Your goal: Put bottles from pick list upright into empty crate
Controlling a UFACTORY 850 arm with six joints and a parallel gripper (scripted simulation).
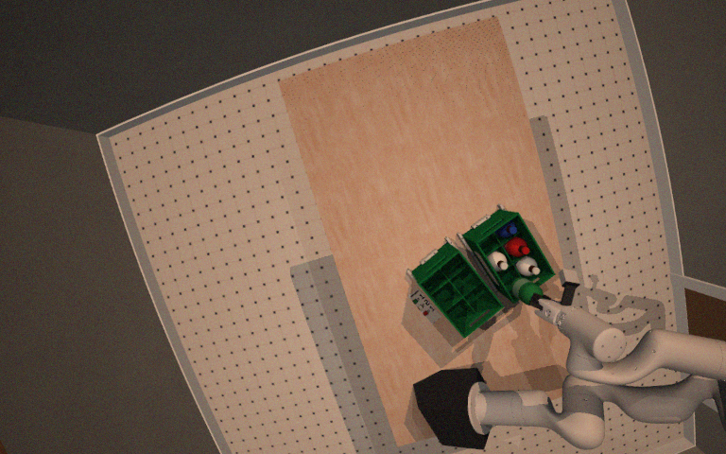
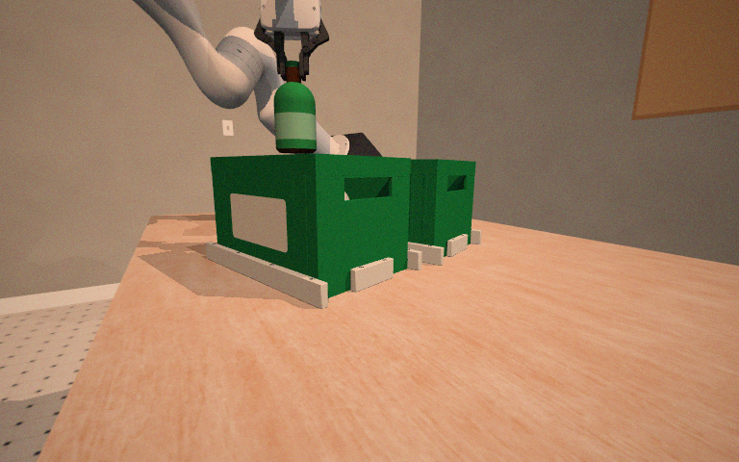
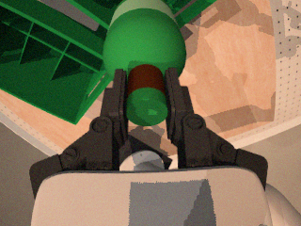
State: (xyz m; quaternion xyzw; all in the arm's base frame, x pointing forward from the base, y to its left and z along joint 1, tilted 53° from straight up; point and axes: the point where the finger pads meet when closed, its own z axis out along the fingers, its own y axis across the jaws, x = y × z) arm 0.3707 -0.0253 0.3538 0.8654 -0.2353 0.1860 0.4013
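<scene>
The green bottle is 70 mm below my hand. From my hand the other things lie so: red bottle: 100 mm ahead, 70 mm to the right, 250 mm below; then pick list: 330 mm to the left, 330 mm below; then blue bottle: 190 mm ahead, 60 mm to the right, 250 mm below.
</scene>
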